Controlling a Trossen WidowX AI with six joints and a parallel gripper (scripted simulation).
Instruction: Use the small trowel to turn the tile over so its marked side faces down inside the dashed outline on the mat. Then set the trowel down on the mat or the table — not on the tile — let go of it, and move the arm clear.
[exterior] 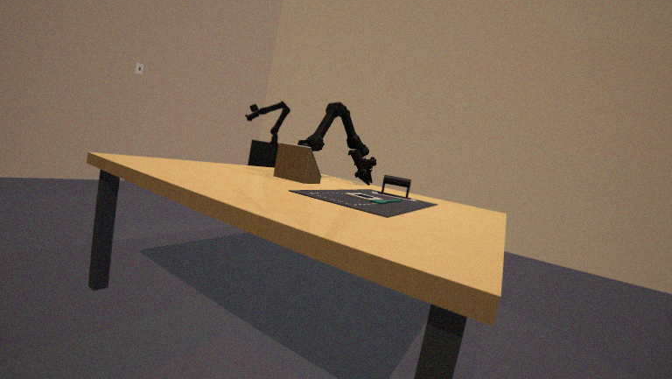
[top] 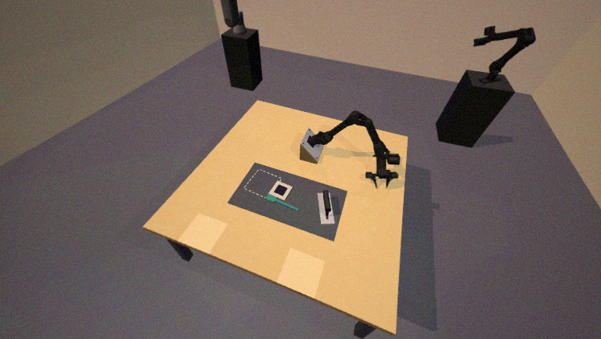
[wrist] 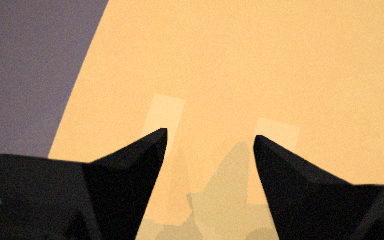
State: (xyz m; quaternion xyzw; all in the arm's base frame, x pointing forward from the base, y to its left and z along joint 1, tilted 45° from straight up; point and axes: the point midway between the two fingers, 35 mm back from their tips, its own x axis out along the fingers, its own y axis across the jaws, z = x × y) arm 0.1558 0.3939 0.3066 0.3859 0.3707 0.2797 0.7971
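The trowel lies 25 cm ahead of my gripper tip, 30 cm to the right of it and 3 cm above it. Also, from my gripper tip: teal strip (28 cm ahead, 57 cm to the right, 1 cm below); then tile (20 cm ahead, 59 cm to the right, 1 cm below); then dark grey mat (23 cm ahead, 53 cm to the right, 3 cm below).
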